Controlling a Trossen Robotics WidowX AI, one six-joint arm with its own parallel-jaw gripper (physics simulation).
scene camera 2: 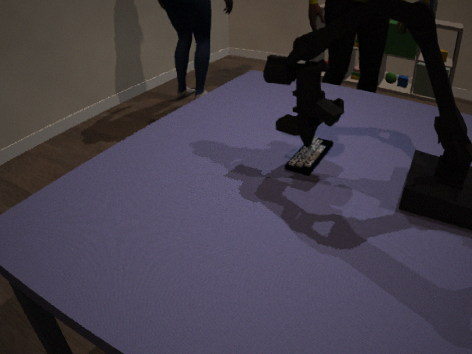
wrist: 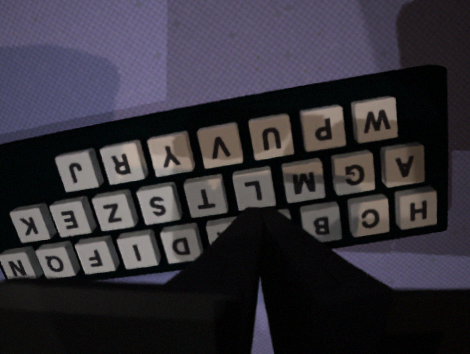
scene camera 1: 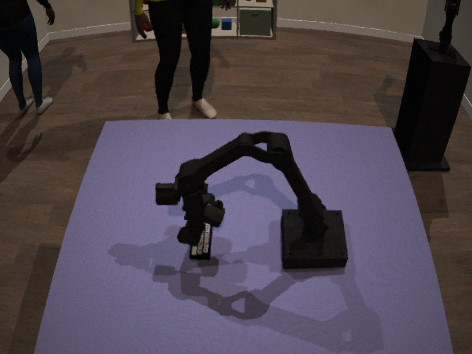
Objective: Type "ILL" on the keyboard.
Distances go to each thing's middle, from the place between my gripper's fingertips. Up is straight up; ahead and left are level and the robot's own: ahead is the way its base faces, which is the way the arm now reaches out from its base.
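Scene:
My hand: 3 cm above the black keyboard (scene camera 2: pixel 304 170), 2 cm to the left of it.

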